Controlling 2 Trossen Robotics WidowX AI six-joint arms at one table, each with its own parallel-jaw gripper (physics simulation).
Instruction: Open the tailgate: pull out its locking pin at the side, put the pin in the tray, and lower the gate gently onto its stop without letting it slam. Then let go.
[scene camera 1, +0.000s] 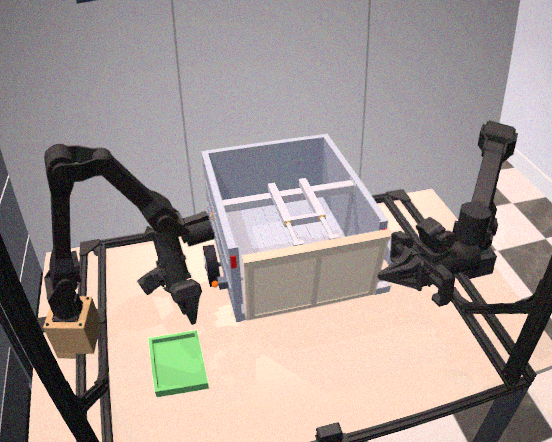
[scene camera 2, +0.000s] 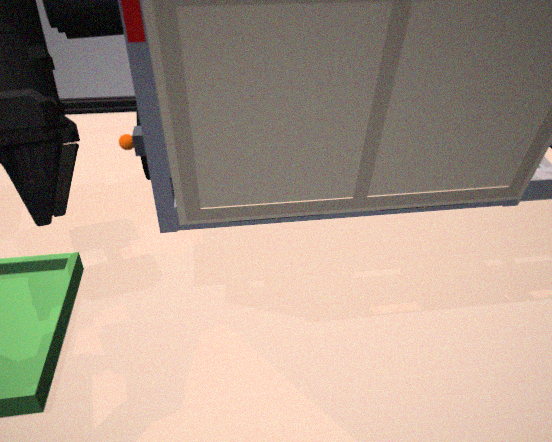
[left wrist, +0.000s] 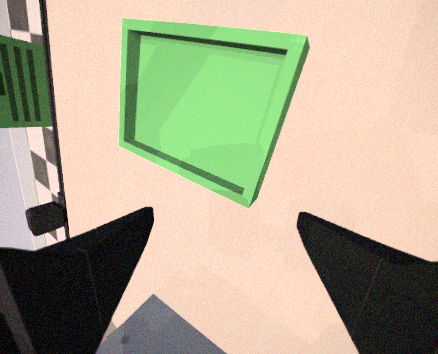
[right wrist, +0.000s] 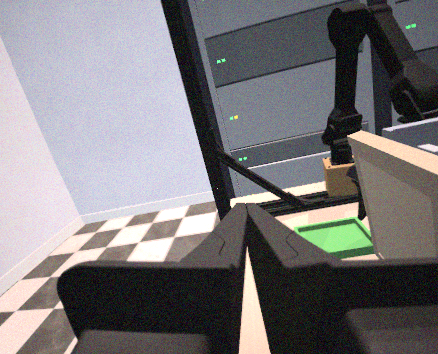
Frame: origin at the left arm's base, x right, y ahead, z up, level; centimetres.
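Seen in the pictures: left gripper, fingertip midpoint: (scene camera 1: 189, 319) (scene camera 2: 52, 220) (left wrist: 226, 216); right gripper, fingertip midpoint: (scene camera 1: 378, 276) (right wrist: 244, 211); left arm's base, origin of the base link: (scene camera 1: 67, 311) (right wrist: 341, 161).
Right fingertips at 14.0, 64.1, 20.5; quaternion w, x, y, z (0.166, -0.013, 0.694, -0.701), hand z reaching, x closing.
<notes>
Offsets run from my right fingertips to a thing's top centre, as dx, dy, dz. "spot": to the spot under its first point.
The beige tailgate (scene camera 1: 345, 272) (scene camera 2: 280, 110) (right wrist: 415, 220) stands upright across the grey trailer's end. The locking pin's orange knob (scene camera 1: 214, 283) (scene camera 2: 127, 142) sticks out from a small grey block at the trailer's left side. My left gripper (scene camera 1: 193, 320) (scene camera 2: 51, 219) (left wrist: 226, 216) is open and empty, pointing down to the left of the knob and apart from it. The green tray {-7.2, -39.4, -29.2} (scene camera 1: 182, 392) (scene camera 2: 20, 404) (left wrist: 215, 34) (right wrist: 357, 250) holds no pin. My right gripper (scene camera 1: 381, 275) (right wrist: 244, 211) is shut and empty beside the gate's right edge; scene camera 1 does not show whether it touches.
The trailer body {spot: -22.5, -26.3, -3.4} (scene camera 1: 227, 220) holds a white frame with two bars {spot: -28.2, -8.4, -2.6} (scene camera 1: 312, 197). A dark wheel {-34.7, -32.2, -21.0} (scene camera 1: 211, 264) stands behind the knob. Black rails (scene camera 1: 103, 310) edge the table, and dark posts (scene camera 1: 522, 345) rise at the front corners. The left arm stands on a tan block (scene camera 1: 72, 340).
</notes>
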